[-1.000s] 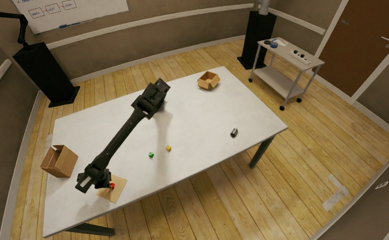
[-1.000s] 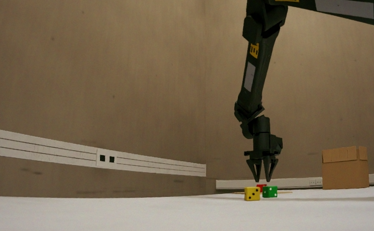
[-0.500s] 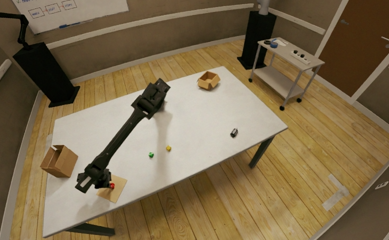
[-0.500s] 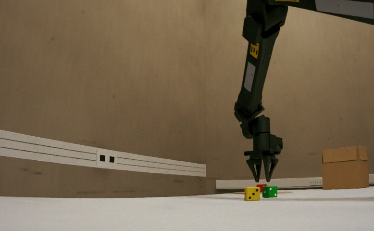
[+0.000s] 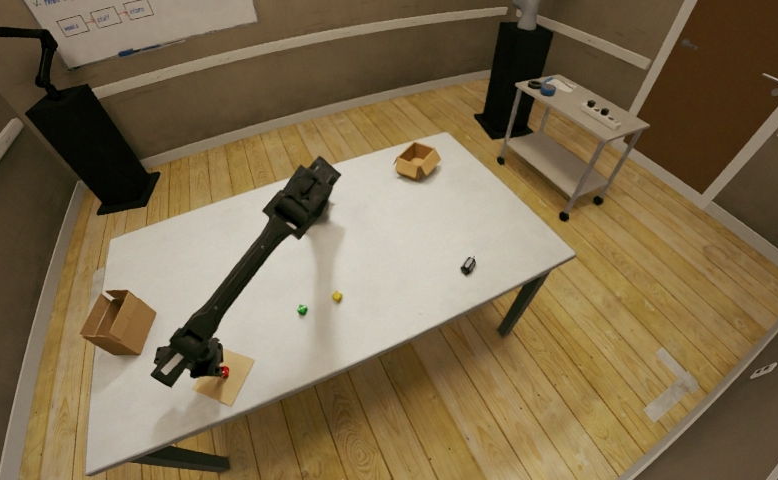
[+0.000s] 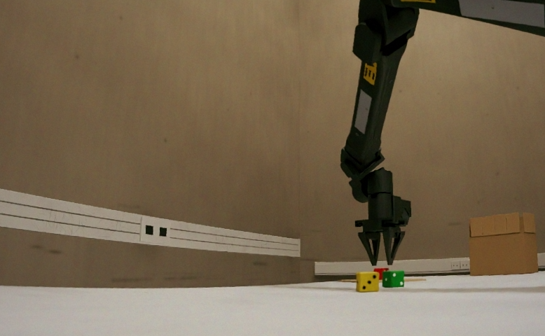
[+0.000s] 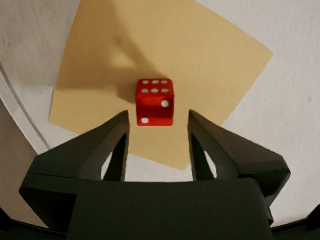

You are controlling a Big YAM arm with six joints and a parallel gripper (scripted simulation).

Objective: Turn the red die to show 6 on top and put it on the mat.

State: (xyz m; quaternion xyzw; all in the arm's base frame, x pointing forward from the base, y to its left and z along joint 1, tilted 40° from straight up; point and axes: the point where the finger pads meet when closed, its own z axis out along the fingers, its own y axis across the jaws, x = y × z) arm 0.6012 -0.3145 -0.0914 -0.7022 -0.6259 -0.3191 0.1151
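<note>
My hand is 3 cm above the red die. Round my hand: tan mat (4 cm below, 1 cm to the right, 1 cm ahead); then green die (24 cm to the left, 16 cm behind, 3 cm below); then cardboard box (34 cm to the right, 18 cm behind, 2 cm above).
</note>
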